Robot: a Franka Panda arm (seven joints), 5 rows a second.
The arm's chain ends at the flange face. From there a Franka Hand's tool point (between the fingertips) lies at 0.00 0.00 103.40 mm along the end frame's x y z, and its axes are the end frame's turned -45 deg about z.
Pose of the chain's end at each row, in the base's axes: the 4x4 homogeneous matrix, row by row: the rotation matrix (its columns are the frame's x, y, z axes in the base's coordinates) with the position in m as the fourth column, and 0 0 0 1 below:
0.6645 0.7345 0.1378 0.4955; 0.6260 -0.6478 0.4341 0.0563; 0.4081 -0.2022 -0.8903 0.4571; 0 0 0 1
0.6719 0.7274 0.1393 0.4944; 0.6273 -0.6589 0.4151 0.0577; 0.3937 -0.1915 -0.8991 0.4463; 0 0 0 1
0.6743 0.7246 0.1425 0.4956; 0.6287 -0.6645 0.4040 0.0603; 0.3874 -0.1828 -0.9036 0.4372; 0 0 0 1
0.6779 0.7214 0.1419 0.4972; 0.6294 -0.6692 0.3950 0.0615; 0.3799 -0.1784 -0.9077 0.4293; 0 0 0 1
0.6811 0.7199 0.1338 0.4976; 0.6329 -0.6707 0.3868 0.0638; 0.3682 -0.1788 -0.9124 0.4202; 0 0 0 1
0.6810 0.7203 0.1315 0.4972; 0.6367 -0.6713 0.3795 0.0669; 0.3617 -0.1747 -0.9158 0.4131; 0 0 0 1
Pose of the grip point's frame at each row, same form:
-0.0495 0.9892 0.1378 0.5097; 0.9007 -0.0154 0.4341 0.1012; 0.4315 0.1456 -0.8903 0.3650; 0 0 0 1
-0.0392 0.9895 0.1393 0.5088; 0.9095 -0.0223 0.4151 0.1006; 0.4138 0.1430 -0.8991 0.3533; 0 0 0 1
-0.0356 0.9892 0.1425 0.5103; 0.9144 -0.0253 0.4040 0.1021; 0.4032 0.1447 -0.9036 0.3438; 0 0 0 1
-0.0308 0.9895 0.1419 0.5119; 0.9182 -0.0281 0.3950 0.1023; 0.3948 0.1425 -0.9077 0.3354; 0 0 0 1
-0.0274 0.9907 0.1338 0.5114; 0.9218 -0.0267 0.3868 0.1038; 0.3868 0.1339 -0.9124 0.3259; 0 0 0 1
-0.0278 0.9909 0.1315 0.5108; 0.9249 -0.0245 0.3795 0.1061; 0.3793 0.1322 -0.9158 0.3184; 0 0 0 1

